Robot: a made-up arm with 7 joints. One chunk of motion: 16 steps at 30 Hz.
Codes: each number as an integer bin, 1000 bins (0 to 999) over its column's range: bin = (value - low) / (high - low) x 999, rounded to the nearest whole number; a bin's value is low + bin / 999 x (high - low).
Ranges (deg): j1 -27..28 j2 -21..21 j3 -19..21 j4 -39..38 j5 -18..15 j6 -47..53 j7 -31..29
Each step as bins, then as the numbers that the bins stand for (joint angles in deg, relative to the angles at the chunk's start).
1 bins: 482 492 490 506 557 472 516
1 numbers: -0.46 -0.32 0.62 0.00 0.40 0.25 -0.01
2 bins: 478 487 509 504 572 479 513
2 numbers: -0.68 -0.53 1.38 -0.15 0.89 0.95 -0.19
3 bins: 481 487 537 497 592 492 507
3 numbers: -0.52 -0.53 2.50 -0.69 1.56 2.25 -0.55
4 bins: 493 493 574 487 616 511 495
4 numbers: 0.14 -0.27 3.98 -1.46 2.35 4.15 -1.27
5 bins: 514 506 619 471 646 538 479
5 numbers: 1.30 0.27 5.78 -2.70 3.34 6.85 -2.23
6 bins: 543 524 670 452 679 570 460
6 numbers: 2.89 1.03 7.83 -4.16 4.43 10.06 -3.37
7 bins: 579 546 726 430 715 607 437
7 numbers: 4.88 1.95 10.07 -5.86 5.62 13.76 -4.75
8 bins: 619 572 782 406 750 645 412
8 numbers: 7.08 3.05 12.31 -7.71 6.77 17.56 -6.26
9 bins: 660 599 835 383 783 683 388
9 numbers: 9.34 4.18 14.43 -9.48 7.86 21.37 -7.70
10 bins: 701 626 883 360 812 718 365
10 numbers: 11.59 5.32 16.36 -11.25 8.82 24.87 -9.08
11 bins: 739 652 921 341 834 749 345
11 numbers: 13.69 6.41 17.88 -12.72 9.55 27.97 -10.28
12 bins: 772 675 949 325 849 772 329
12 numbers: 15.50 7.38 19.00 -13.95 10.05 30.28 -11.24
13 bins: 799 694 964 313 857 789 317
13 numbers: 16.99 8.18 19.60 -14.87 10.31 31.98 -11.96
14 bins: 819 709 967 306 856 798 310
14 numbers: 18.09 8.81 19.72 -15.41 10.28 32.88 -12.38
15 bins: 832 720 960 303 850 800 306
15 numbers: 18.81 9.27 19.44 -15.65 10.08 33.08 -12.62
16 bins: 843 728 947 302 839 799 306
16 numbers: 19.41 9.61 18.92 -15.72 9.71 32.98 -12.62
